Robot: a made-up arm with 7 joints. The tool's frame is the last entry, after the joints.
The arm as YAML. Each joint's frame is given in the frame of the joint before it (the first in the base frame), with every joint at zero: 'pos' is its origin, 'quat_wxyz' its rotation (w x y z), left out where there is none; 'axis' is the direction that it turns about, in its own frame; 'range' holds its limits. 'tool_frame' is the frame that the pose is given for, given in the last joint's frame.
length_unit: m
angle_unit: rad
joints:
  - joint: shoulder
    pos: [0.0, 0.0, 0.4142]
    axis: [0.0, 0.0, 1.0]
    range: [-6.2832, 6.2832]
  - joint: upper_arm
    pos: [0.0, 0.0, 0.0]
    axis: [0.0, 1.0, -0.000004]
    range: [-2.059, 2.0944]
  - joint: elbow
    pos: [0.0, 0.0, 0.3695]
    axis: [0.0, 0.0, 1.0]
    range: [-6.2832, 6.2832]
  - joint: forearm
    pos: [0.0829, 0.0, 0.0]
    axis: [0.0, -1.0, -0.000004]
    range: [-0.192, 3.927]
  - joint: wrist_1
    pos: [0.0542, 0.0, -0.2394]
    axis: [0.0, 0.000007, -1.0]
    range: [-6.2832, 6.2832]
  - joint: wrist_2
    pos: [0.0, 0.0, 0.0]
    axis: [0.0, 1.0, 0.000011]
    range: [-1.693, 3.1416]
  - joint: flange
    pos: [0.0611, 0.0, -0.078]
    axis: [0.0, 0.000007, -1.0]
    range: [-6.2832, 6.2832]
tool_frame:
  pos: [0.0, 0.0, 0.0]
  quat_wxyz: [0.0, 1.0, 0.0, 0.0]
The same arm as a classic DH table. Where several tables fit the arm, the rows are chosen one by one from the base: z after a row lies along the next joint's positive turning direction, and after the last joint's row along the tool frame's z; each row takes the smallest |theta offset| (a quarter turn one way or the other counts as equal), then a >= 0, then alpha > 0; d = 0 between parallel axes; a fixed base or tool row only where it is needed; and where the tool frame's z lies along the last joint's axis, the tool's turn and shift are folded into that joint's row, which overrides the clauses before.
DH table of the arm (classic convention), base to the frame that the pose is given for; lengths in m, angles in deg. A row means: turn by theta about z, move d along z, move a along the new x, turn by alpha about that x. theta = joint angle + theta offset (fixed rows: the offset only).
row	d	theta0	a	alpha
shoulder	0.4142	0.00	0.0000	-90.00
upper_arm	0.0000	0.00	0.0000	90.00
elbow	0.3695	0.00	0.0829	90.00
forearm	0.0000	0.00	0.0542	90.00
wrist_1	0.2394	0.00	0.0000	90.00
wrist_2	0.0000	0.00	0.0611	-90.00
flange	0.0780	0.00	0.0000	0.00
Joint limits (deg, base to tool): -360.00..360.00 -117.97..120.00 -360.00..360.00 -11.00..225.00 -360.00..360.00 -97.00..180.00 -360.00..360.00

